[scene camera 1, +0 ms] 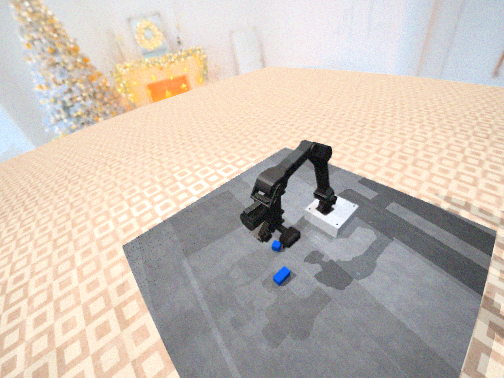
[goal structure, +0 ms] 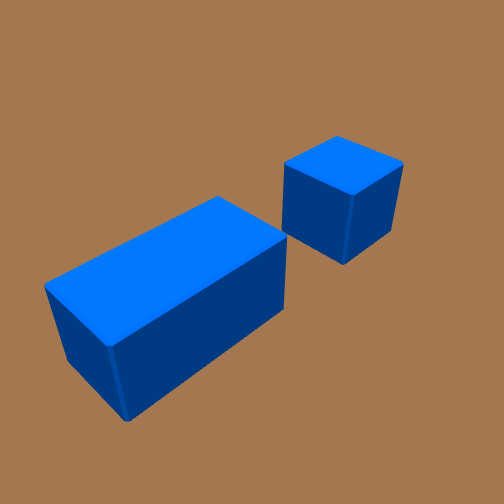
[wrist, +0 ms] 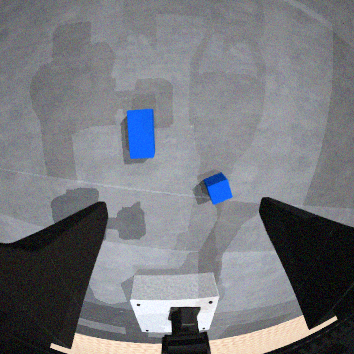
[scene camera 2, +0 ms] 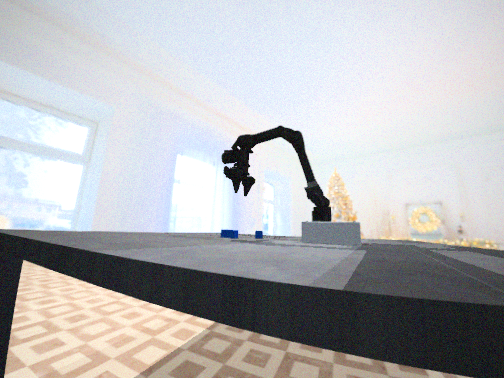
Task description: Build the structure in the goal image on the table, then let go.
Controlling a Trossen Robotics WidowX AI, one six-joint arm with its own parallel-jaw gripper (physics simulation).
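Places are measured from the arm's base along level axes (x back, y down, z right), in centimetres.
Pixels of known places: gripper, fingertip midpoint: (scene camera 1: 274,240) (wrist: 185,208) (scene camera 2: 240,194); arm's base at its link origin: (scene camera 1: 324,209) (wrist: 183,313) (scene camera 2: 322,222).
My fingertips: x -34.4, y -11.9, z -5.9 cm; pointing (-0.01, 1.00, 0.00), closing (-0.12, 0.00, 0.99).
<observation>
For each thing: its top centre in the pictures, then the offset to it from my fingertips. Level surfaces: height alone.
- blue rectangular block at its top centre: (wrist: 139,133) (scene camera 1: 281,273) (scene camera 2: 229,229) dy +15.7, dx -1.5, dz -4.8 cm
- grey table at its surface level: dy +19.0 cm
- small blue cube at its top centre: (wrist: 219,192) (scene camera 1: 276,243) (scene camera 2: 259,230) dy +15.7, dx +5.8, dz +7.6 cm
A blue rectangular block (scene camera 1: 281,276) (scene camera 2: 229,234) (wrist: 141,134) lies flat on the grey table (scene camera 1: 200,345) (scene camera 2: 200,255) (wrist: 285,100). A small blue cube (scene camera 1: 276,246) (scene camera 2: 258,234) (wrist: 219,189) rests on the table nearer the arm's base, apart from the block and turned at an angle to it. My gripper (scene camera 2: 241,194) (wrist: 185,208) is open and empty, pointing down high above the table. In the wrist view the cube shows between the fingertips, nearer the right one, and the block shows beyond them, left of centre. In scene camera 1 the gripper is close above the cube in the picture.
The arm's white base box (scene camera 1: 332,216) (scene camera 2: 331,233) (wrist: 175,287) stands on the table, on the cube's side away from the block. Shadows of the arm fall across the table. The patterned floor (scene camera 1: 60,280) lies beyond the table's edge.
</observation>
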